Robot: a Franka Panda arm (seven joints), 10 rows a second.
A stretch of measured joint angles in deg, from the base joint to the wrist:
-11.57 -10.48 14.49 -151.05 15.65 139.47 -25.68
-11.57 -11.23 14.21 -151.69 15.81 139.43 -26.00
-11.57 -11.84 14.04 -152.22 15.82 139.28 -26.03
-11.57 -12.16 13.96 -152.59 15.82 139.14 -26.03
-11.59 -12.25 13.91 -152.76 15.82 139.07 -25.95
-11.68 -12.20 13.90 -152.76 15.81 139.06 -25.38
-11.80 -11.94 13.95 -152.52 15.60 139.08 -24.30
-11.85 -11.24 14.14 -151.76 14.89 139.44 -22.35
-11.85 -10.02 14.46 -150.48 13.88 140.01 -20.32
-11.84 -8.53 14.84 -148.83 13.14 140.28 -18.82
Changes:
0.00 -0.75 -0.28 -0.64 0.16 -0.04 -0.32
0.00 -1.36 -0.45 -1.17 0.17 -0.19 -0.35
0.00 -1.68 -0.53 -1.54 0.17 -0.33 -0.35
-0.02 -1.77 -0.58 -1.71 0.17 -0.40 -0.27
-0.11 -1.72 -0.59 -1.71 0.16 -0.41 0.30
-0.23 -1.46 -0.54 -1.47 -0.05 -0.39 1.38
-0.28 -0.76 -0.35 -0.71 -0.76 -0.03 3.33
-0.28 0.46 -0.03 0.57 -1.77 0.54 5.36
-0.27 1.95 0.35 2.22 -2.51 0.81 6.86

